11 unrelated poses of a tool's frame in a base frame.
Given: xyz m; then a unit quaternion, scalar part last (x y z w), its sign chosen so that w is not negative.
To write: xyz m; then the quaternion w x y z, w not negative. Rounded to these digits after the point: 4 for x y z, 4 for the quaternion.
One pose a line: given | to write
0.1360 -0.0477 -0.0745 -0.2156 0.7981 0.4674 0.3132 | 0.1360 -0.0477 -0.0745 0.3132 -0.2156 0.7981 0.4674
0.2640 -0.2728 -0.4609 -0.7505 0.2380 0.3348 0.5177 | 0.2640 -0.2728 -0.4609 0.5177 -0.7505 0.2380 0.3348
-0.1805 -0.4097 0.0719 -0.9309 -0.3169 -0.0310 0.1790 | -0.1805 -0.4097 0.0719 0.1790 -0.9309 -0.3169 -0.0310
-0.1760 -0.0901 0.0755 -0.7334 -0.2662 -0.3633 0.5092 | -0.1760 -0.0901 0.0755 0.5092 -0.7334 -0.2662 -0.3633
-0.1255 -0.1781 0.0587 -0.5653 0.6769 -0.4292 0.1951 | -0.1255 -0.1781 0.0587 0.1951 -0.5653 0.6769 -0.4292
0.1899 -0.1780 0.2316 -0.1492 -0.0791 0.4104 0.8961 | 0.1899 -0.1780 0.2316 0.8961 -0.1492 -0.0791 0.4104
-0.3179 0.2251 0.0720 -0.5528 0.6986 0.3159 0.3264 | -0.3179 0.2251 0.0720 0.3264 -0.5528 0.6986 0.3159
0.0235 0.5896 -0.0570 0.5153 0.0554 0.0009 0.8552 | 0.0235 0.5896 -0.0570 0.8552 0.5153 0.0554 0.0009
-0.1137 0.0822 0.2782 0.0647 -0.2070 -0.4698 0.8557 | -0.1137 0.0822 0.2782 0.8557 0.0647 -0.2070 -0.4698
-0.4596 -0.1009 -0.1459 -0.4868 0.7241 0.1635 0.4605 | -0.4596 -0.1009 -0.1459 0.4605 -0.4868 0.7241 0.1635
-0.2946 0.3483 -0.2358 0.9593 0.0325 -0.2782 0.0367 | -0.2946 0.3483 -0.2358 0.0367 0.9593 0.0325 -0.2782
